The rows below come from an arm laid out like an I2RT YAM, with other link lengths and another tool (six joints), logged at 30 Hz.
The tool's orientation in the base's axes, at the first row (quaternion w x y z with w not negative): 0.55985 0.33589 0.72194 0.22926
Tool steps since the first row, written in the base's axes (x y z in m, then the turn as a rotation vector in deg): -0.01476 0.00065 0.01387 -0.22 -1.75 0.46; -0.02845 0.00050 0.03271 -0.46 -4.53 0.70; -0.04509 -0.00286 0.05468 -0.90 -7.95 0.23; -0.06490 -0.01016 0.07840 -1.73 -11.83 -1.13; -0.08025 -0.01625 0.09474 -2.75 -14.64 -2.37; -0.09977 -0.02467 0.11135 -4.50 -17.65 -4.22; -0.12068 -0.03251 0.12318 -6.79 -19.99 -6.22
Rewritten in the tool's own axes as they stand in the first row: -0.00642 0.00687 -0.01795 -1.57 -0.90 -0.26; -0.01684 0.01697 -0.03617 -3.75 -2.64 -0.43; -0.03125 0.02646 -0.05792 -5.91 -5.36 -0.57; -0.04926 0.03382 -0.08301 -7.78 -9.11 -0.83; -0.06221 0.03780 -0.10189 -8.90 -12.10 -1.35; -0.07644 0.03945 -0.12475 -9.67 -15.82 -2.40; -0.08691 0.03780 -0.14769 -9.75 -19.33 -3.97
